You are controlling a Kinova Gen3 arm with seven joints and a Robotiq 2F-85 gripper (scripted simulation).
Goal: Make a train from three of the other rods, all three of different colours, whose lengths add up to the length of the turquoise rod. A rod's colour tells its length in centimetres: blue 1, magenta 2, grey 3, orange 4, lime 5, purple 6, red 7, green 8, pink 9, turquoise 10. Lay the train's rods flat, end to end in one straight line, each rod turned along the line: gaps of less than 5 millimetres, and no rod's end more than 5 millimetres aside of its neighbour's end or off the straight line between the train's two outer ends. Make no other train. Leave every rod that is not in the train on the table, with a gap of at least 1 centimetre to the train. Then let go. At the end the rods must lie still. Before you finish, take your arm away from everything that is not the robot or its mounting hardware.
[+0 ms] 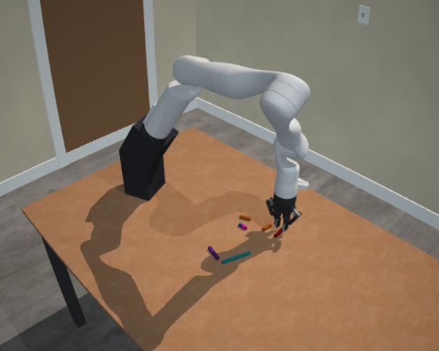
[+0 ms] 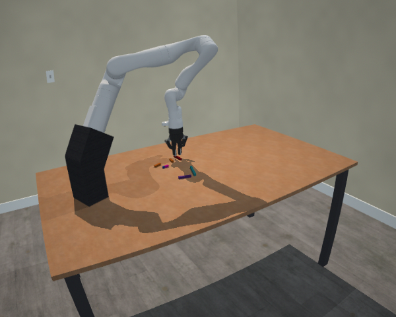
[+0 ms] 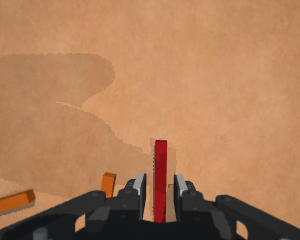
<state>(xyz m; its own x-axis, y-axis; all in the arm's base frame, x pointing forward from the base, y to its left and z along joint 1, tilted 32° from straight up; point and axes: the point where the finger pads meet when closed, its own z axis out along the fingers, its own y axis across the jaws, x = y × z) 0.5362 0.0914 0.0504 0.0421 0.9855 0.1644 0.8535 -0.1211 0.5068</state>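
Now: hand 3 cm above the red rod. The rest, counted from my hand: turquoise rod 4 cm behind, 20 cm to the right, 3 cm below; then magenta rod 11 cm behind, 6 cm to the right, 3 cm below; then blue rod 13 cm behind, 6 cm to the right, 3 cm below.
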